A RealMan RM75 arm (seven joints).
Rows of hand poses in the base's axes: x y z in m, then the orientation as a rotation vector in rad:
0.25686, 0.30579, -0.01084, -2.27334, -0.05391, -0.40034
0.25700, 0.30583, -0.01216, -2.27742, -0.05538, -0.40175
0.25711, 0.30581, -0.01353, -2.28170, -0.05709, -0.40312
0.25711, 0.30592, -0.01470, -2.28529, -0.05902, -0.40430
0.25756, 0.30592, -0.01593, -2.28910, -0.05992, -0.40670
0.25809, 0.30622, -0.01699, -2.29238, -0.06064, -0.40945
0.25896, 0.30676, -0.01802, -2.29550, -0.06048, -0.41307
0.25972, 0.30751, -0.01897, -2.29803, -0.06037, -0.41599
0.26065, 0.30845, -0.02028, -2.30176, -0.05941, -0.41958
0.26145, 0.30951, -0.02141, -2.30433, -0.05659, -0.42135
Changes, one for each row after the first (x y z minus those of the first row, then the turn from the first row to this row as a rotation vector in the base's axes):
0.00014, 0.00004, -0.00132, -0.00434, -0.00103, 0.00002
0.00025, 0.00002, -0.00269, -0.00891, -0.00209, 0.00020
0.00025, 0.00013, -0.00386, -0.01282, -0.00315, 0.00068
0.00070, 0.00013, -0.00509, -0.01692, -0.00473, 0.00000
0.00123, 0.00043, -0.00615, -0.02051, -0.00656, -0.00087
0.00210, 0.00097, -0.00718, -0.02390, -0.00874, -0.00263
0.00286, 0.00172, -0.00813, -0.02666, -0.01051, -0.00403
0.00379, 0.00266, -0.00944, -0.03055, -0.01234, -0.00643
0.00459, 0.00372, -0.01057, -0.03285, -0.01241, -0.00936

